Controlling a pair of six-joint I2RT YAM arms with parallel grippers.
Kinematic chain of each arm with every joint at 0, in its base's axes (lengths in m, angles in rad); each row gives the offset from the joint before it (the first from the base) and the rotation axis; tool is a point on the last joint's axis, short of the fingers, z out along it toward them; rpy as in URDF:
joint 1: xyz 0 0 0.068 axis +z
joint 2: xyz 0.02 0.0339 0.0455 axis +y
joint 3: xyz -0.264 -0.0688 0 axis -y
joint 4: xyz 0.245 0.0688 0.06 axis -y
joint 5: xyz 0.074 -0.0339 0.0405 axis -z
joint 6: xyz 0.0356 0 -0.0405 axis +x
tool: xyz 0 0 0 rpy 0 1.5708 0
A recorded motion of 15 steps. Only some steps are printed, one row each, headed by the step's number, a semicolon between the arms.
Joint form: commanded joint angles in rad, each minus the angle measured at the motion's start. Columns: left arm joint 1, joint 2, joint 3, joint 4, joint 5, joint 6; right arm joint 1, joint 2, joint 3, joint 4, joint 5, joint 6.
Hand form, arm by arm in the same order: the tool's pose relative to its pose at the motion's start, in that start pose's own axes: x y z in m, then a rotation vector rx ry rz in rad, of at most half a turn. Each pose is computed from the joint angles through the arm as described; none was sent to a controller.
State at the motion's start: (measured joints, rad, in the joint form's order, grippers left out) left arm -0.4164 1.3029 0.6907 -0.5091 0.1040 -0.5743; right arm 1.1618 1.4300 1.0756 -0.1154 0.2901 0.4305
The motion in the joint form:
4: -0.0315 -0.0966 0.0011 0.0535 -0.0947 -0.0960; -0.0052 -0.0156 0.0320 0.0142 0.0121 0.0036
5: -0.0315 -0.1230 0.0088 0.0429 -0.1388 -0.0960; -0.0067 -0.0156 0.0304 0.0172 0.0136 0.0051
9: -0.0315 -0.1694 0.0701 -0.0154 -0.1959 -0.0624; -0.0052 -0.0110 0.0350 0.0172 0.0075 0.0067
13: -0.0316 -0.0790 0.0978 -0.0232 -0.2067 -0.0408; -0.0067 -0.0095 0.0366 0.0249 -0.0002 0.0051
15: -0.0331 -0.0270 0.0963 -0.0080 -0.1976 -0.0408; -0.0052 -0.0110 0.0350 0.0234 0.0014 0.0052
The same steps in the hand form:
4: -0.0036 -0.0097 -0.0216 0.0232 -0.1673 -0.0600; -0.0158 0.0025 -0.0072 -0.0092 -0.0601 0.0237
5: -0.0051 -0.0097 -0.0292 0.0019 -0.2125 -0.0625; -0.0158 0.0019 -0.0070 -0.0072 -0.0624 0.0263
9: -0.0127 -0.0150 -0.0527 -0.0190 -0.2858 -0.0339; -0.0161 0.0031 -0.0061 -0.0141 -0.0594 0.0271
13: -0.0195 -0.0175 -0.0371 -0.0715 -0.2341 -0.0131; -0.0171 0.0034 -0.0058 -0.0229 -0.0635 0.0281
15: -0.0206 -0.0177 -0.0242 -0.0856 -0.1971 -0.0111; -0.0166 0.0036 -0.0062 -0.0221 -0.0623 0.0272

